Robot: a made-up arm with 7 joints. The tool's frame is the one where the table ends. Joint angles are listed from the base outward.
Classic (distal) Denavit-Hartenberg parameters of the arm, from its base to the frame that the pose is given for. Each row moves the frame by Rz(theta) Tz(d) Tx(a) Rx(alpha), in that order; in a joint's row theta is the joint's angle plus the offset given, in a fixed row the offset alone. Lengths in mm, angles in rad.
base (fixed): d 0, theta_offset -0.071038, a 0, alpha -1.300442
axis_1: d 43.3, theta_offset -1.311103, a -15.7, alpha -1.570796
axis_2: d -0.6, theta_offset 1.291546, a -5, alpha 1.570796
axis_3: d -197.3, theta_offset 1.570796, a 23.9, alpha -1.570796
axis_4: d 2, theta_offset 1.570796, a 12.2, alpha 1.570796
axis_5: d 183.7, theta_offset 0, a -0.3, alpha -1.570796
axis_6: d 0, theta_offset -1.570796, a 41.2, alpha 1.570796
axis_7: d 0.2, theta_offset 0, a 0, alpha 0
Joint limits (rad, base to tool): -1.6..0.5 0..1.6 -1.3..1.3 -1.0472..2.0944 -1.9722..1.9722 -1.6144..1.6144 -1.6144..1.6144
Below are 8 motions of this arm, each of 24 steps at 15 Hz.
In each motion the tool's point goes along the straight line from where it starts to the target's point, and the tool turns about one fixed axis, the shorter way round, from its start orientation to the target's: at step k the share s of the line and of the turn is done. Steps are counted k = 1, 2, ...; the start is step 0. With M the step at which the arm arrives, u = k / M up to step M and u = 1 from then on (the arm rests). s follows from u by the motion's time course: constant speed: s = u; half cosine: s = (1 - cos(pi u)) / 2; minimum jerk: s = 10 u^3 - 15 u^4 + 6 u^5.
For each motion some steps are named. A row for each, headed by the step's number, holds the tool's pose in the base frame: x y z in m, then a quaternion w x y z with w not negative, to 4 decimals.
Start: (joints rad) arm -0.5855 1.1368 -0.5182 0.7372 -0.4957 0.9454 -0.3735
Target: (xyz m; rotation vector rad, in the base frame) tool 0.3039 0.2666 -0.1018 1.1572 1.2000 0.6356
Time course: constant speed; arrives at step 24
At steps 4, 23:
4: 0.2515 0.3044 -0.1674 0.7050 0.2364 0.6538 0.1399
23: 0.3013 0.2685 -0.1051 0.6335 0.4926 0.5316 0.2711

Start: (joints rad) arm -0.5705 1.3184 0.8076 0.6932 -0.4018 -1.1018 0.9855
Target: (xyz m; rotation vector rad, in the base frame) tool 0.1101 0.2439 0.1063 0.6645 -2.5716 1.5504
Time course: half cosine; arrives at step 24
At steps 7, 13, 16, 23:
7: 0.1448 0.3413 0.1051 0.3341 0.0755 -0.7657 0.5444
13: 0.1289 0.2965 0.1057 0.1986 0.1422 -0.8097 0.5335
16: 0.1209 0.2742 0.1059 0.1287 0.1743 -0.8243 0.5231
23: 0.1103 0.2444 0.1063 0.0347 0.2153 -0.8356 0.5042

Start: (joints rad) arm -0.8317 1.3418 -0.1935 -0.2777 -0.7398 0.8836 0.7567
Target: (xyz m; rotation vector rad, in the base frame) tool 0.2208 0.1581 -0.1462 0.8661 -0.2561 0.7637
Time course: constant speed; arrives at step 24
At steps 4, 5, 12, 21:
4: 0.2733 0.1445 0.0087 0.8692 0.3820 -0.0273 0.3128
5: 0.2707 0.1452 0.0010 0.8675 0.3834 -0.0320 0.3152
12: 0.2523 0.1500 -0.0533 0.8549 0.3931 -0.0648 0.3322
21: 0.2287 0.1561 -0.1230 0.8367 0.4046 -0.1068 0.3532

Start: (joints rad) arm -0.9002 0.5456 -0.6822 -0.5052 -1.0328 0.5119 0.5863
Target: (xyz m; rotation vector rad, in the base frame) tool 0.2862 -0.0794 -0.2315 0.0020 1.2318 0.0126
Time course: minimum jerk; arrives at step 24
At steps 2, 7, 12, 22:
2: 0.2252 -0.0775 -0.0494 0.9415 -0.0104 0.0408 -0.3345
7: 0.2342 -0.0778 -0.0763 0.9485 -0.0089 0.1273 -0.2900
12: 0.2556 -0.0784 -0.1400 0.9293 -0.0050 0.3255 -0.1746
22: 0.2859 -0.0794 -0.2306 0.8179 0.0009 0.5754 0.0040

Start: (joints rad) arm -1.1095 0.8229 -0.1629 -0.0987 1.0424 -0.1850 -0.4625
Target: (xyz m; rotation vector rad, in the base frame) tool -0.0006 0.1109 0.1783 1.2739 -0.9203 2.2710
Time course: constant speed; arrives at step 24
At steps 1, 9, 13, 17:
1: 0.2980 0.0654 0.0848 0.4861 0.8284 -0.2773 0.0219
9: 0.1941 0.0812 0.1173 0.4231 0.7734 -0.3291 0.3385
13: 0.1422 0.0891 0.1336 0.3734 0.7132 -0.3416 0.4849
17: 0.0903 0.0971 0.1498 0.3135 0.6333 -0.3447 0.6179

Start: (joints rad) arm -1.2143 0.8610 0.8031 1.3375 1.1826 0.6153 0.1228
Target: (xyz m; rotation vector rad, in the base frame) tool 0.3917 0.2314 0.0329 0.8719 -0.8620 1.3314
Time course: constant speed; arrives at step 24
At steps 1, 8, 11, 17, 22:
1: 0.3076 0.3305 -0.0769 0.7059 0.3467 0.4004 0.4703
8: 0.3332 0.3003 -0.0435 0.7287 0.3833 0.1691 0.5417
11: 0.3442 0.2874 -0.0292 0.7250 0.3920 0.0660 0.5625
17: 0.3661 0.2616 -0.0005 0.6934 0.3962 -0.1413 0.5851
22: 0.3844 0.2400 0.0234 0.6434 0.3862 -0.3096 0.5840

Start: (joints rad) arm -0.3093 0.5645 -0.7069 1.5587 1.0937 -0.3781 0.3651
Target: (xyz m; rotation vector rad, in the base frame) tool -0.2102 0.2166 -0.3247 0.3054 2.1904 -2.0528
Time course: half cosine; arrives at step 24
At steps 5, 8, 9, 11, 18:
5: 0.0203 0.2454 -0.3639 0.4269 0.6321 0.4133 -0.4973
8: -0.0174 0.2407 -0.3575 0.3790 0.5628 0.4863 -0.5506
9: -0.0325 0.2388 -0.3549 0.3581 0.5326 0.5135 -0.5695
11: -0.0649 0.2348 -0.3494 0.3104 0.4633 0.5677 -0.6056
18: -0.1726 0.2213 -0.3311 0.1301 0.2005 0.6986 -0.6744

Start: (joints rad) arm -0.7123 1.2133 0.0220 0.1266 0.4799 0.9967 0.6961
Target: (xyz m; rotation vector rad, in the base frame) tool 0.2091 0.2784 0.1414 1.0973 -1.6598 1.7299
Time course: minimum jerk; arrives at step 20
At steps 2, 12, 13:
2: 0.2840 0.2544 0.0363 0.4661 0.5934 -0.0314 0.6555
12: 0.2331 0.2707 0.1078 0.3361 0.4880 -0.4419 0.6735
13: 0.2269 0.2727 0.1165 0.3150 0.4679 -0.4875 0.6664

